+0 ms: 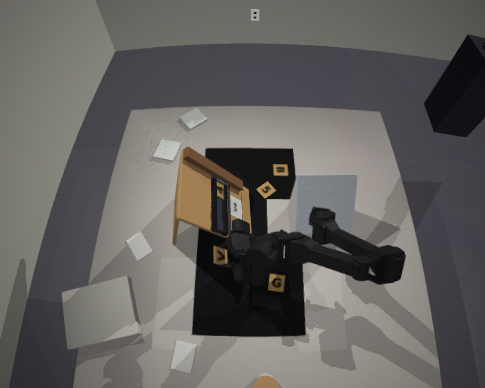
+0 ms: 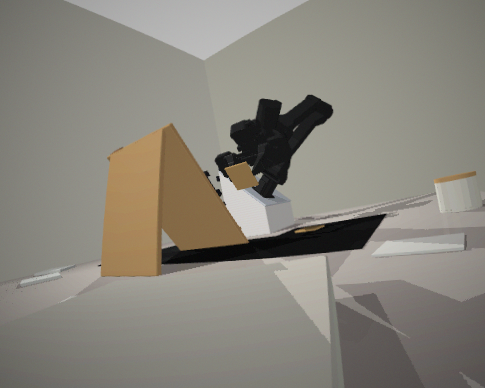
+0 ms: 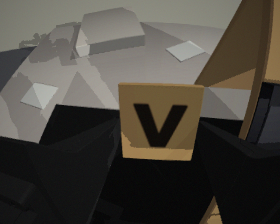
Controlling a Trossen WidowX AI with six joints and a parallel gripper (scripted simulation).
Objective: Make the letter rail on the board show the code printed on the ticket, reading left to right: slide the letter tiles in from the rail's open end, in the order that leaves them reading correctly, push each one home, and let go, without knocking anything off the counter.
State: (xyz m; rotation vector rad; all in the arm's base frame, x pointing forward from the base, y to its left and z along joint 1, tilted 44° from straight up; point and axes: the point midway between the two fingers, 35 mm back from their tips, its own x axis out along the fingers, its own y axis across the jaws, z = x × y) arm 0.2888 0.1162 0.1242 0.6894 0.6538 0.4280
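My gripper tip is now 23 cm to the left of the tile marked 4 and 3 cm short of it. Round my gripper tip: g tile (19 cm behind, 15 cm below, 4 cm to the left); white ticket (21 cm to the right, 8 cm below, 2 cm behind); v tile (right at my gripper tip).
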